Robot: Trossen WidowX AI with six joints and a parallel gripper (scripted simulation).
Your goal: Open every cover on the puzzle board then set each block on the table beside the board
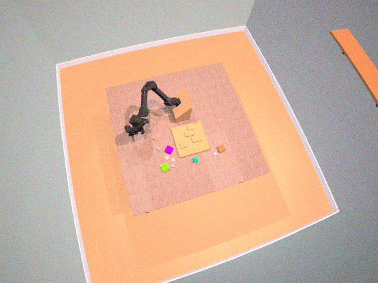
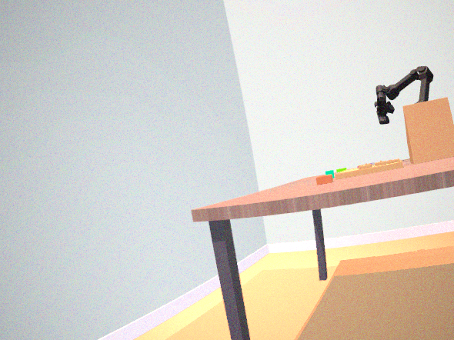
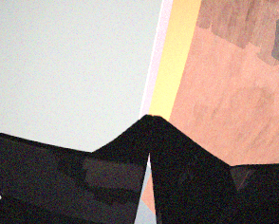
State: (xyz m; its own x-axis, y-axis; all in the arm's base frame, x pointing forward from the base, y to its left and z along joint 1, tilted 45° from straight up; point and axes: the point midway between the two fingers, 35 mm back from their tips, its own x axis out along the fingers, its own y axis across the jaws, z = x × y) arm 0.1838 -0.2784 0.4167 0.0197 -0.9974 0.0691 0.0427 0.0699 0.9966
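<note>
My gripper tip is now 170 mm short of the magenta block, 280 mm to the right of it and 240 mm above it. The rest, counted from my gripper tip: orange block 350 mm ahead, 730 mm to the left, 240 mm below; lime green block 310 mm ahead, 180 mm to the left, 240 mm below; teal block 350 mm ahead, 460 mm to the left, 230 mm below.
</note>
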